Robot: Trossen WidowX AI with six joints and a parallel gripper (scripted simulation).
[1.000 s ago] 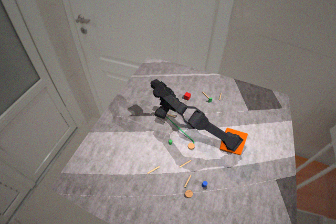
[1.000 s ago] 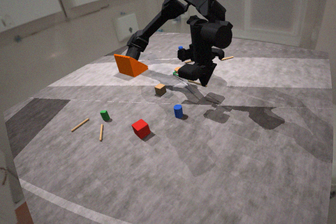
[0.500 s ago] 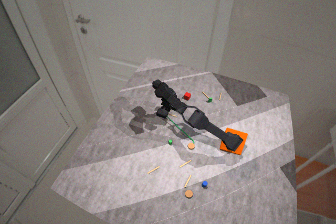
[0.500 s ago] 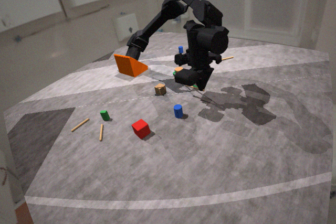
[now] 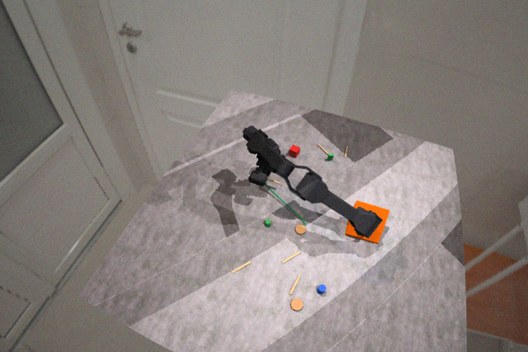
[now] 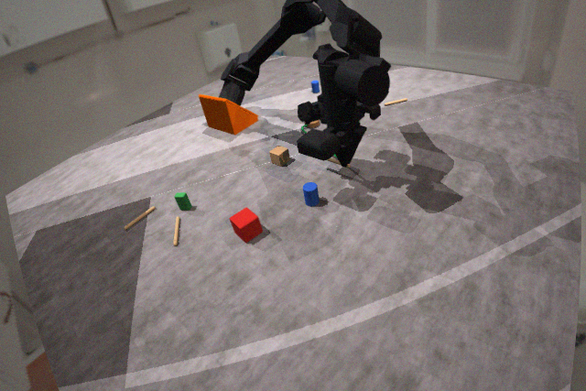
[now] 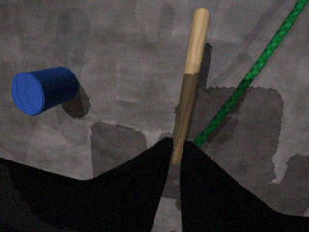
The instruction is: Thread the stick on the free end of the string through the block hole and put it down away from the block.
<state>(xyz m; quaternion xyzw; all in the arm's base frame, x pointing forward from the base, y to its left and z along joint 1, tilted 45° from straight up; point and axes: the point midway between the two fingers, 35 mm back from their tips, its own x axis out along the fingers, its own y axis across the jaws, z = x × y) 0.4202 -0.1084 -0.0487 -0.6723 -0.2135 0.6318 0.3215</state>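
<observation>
My gripper tip is 160 mm past the wooden block and 20 mm above it. Also, from my gripper tip: red cube (90 mm behind, 200 mm to the right, 10 mm below); green cylinder (70 mm behind, 190 mm to the left, 20 mm below); thin wooden stick (10 mm behind).
</observation>
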